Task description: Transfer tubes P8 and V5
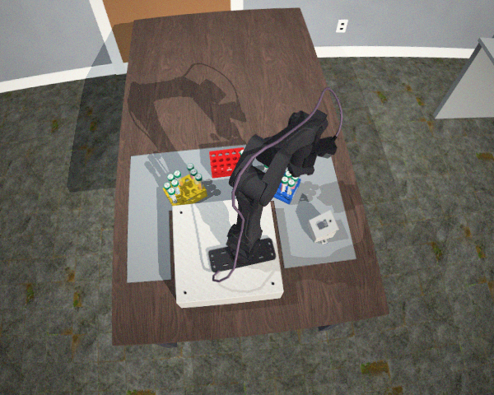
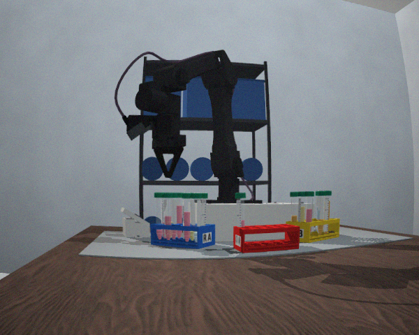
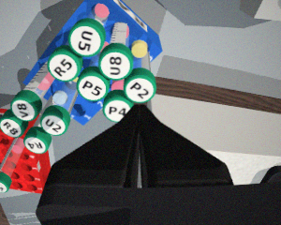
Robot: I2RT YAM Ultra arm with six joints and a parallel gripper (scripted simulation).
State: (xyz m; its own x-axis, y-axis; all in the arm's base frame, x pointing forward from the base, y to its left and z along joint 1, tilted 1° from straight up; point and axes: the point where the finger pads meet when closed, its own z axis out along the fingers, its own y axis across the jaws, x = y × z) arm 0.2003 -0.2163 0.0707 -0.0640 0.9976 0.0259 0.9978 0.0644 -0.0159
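The done button is 140 mm behind my hand, 70 mm to the right of it and 110 mm below it. From my hand the other things lie so: red rack QR (180 mm ahead, 190 mm to the left, 140 mm below); rack RA (50 mm ahead, 30 mm to the left, 140 mm below); capped tube (80 mm ahead, 300 mm to the left, 100 mm below).
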